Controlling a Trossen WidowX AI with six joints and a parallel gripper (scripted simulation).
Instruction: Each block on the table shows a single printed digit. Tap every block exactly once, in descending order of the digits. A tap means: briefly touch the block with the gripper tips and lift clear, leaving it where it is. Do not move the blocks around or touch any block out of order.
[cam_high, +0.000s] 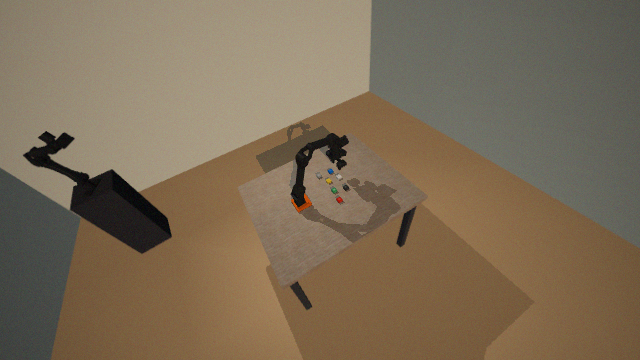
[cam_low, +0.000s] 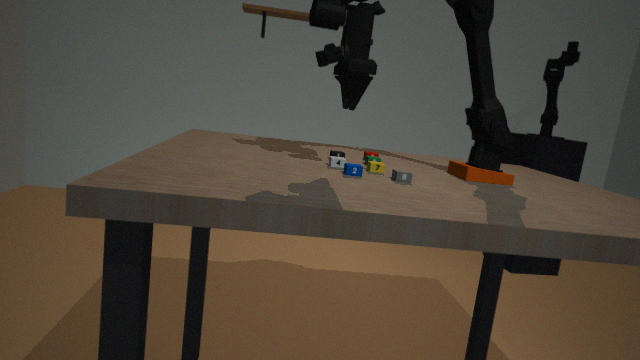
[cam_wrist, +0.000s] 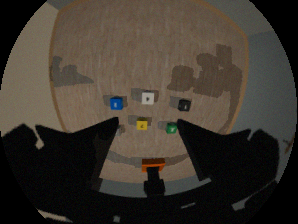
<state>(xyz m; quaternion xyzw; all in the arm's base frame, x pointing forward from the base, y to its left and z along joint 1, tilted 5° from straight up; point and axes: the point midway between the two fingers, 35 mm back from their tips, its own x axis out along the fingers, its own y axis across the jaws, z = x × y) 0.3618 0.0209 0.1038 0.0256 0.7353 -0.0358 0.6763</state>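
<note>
Right now the green block is 100 mm behind my gripper tip, 80 mm to the right of it and 120 mm below it. Round my gripper tip: yellow block: 80 mm behind, 20 mm to the left, 120 mm below; then blue block: 90 mm to the left, 120 mm below; then white block: 10 mm ahead, 120 mm below.
</note>
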